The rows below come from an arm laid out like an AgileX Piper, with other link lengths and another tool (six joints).
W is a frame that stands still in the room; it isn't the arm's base.
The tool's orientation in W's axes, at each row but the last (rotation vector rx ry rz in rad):
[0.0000, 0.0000, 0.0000]
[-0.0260, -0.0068, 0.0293]
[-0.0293, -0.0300, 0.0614]
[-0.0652, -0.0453, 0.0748]
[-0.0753, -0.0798, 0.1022]
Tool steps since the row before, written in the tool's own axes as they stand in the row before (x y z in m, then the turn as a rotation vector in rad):
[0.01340, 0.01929, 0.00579, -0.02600, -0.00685, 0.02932]
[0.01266, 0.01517, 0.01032, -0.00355, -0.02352, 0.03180]
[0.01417, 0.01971, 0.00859, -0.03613, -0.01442, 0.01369]
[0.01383, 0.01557, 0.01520, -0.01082, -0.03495, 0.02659]
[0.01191, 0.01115, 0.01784, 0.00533, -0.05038, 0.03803]
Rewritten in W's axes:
[0.01340, 0.01929, 0.00579, -0.02600, -0.00685, 0.02932]
[0.01214, 0.01580, 0.01000, -0.00309, -0.02278, 0.03238]
[0.01267, 0.02078, 0.00840, -0.03559, -0.01623, 0.01306]
[0.01191, 0.01751, 0.01470, -0.00949, -0.03392, 0.02838]
[0.00922, 0.01357, 0.01775, 0.00709, -0.04672, 0.04219]

